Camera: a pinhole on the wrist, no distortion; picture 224 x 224 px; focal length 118.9 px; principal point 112.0 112.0 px. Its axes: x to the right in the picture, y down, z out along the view. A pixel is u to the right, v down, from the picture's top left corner.
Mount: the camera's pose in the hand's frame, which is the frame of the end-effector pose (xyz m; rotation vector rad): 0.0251 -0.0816 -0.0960 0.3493 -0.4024 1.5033
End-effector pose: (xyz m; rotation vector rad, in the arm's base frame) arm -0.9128 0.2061 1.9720 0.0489 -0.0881 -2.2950
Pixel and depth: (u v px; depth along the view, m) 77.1 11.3 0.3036
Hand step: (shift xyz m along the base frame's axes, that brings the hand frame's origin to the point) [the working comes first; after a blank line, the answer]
In the camera's frame: -0.0891 -0.2571 0.3036

-0.4184 0.0127 0.1108
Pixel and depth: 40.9 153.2 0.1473
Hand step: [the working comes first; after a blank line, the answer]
In the camera's frame: -0.0881 0.0510 0.1473

-0.1451 0.1745 -0.0254
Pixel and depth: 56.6 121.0 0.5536
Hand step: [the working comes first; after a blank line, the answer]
In the camera's frame: -0.2579 0.0419 0.5536

-0.4079 0.4208 0.2282
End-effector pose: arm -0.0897 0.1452 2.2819 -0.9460 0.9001 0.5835
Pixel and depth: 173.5 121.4 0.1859
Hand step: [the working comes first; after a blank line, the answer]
In the camera's frame: 0.0962 0.0147 0.1859

0.1092 0.0598 0.0630
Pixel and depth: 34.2 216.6 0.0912
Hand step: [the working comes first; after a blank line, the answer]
In the camera's frame: -0.0597 0.0802 0.0912

0.0834 -0.1254 0.1141
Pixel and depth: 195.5 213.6 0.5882
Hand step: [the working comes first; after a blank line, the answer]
In the camera's frame: 0.4131 0.5026 0.5882

-0.0421 0.5222 0.5764
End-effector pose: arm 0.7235 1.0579 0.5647 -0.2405 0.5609 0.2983
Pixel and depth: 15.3 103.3 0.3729
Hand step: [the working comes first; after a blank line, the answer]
In the camera's frame: -0.3033 -0.0273 0.3729

0.2480 -0.4520 0.1354
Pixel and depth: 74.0 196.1 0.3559
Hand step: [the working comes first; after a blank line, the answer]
In the camera's frame: -0.1137 0.2517 0.3559

-0.0041 -0.3157 0.3142
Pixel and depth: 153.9 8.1 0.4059
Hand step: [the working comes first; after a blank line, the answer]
In the camera's frame: 0.1430 -0.3547 0.4059

0.5128 0.0338 0.0975
